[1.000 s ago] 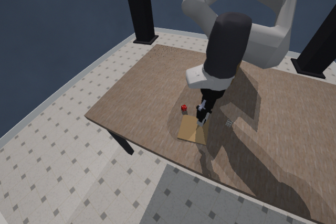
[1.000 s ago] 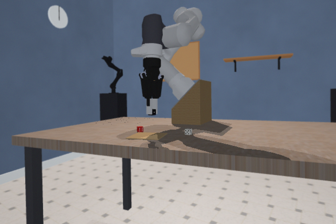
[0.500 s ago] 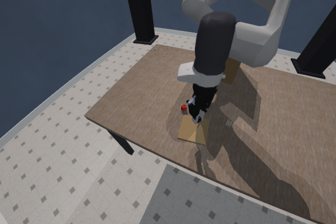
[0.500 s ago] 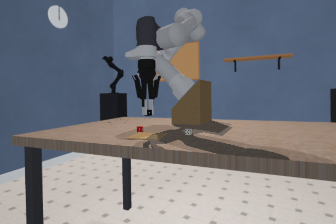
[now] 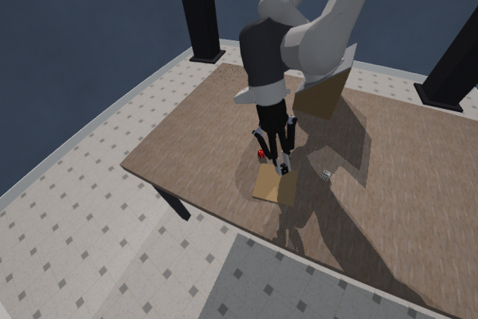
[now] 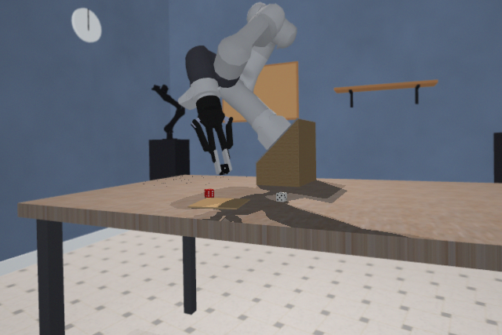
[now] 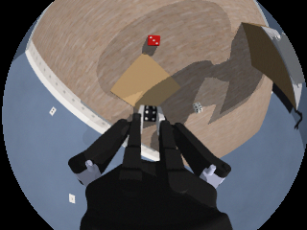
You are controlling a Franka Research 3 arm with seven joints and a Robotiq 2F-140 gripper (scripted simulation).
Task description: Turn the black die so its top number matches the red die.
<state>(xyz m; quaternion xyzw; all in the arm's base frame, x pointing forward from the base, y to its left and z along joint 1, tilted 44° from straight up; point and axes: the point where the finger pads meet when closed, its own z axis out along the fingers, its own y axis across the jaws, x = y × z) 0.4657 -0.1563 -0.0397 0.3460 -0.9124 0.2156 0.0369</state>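
The black die is 1 cm ahead of my hand, 1 cm to the left of it and 2 cm below it. Also, from my hand: white die: 7 cm behind, 16 cm to the left, 11 cm below; then red die: 9 cm behind, 8 cm to the right, 11 cm below; then tan mat: 1 cm ahead, 12 cm below.
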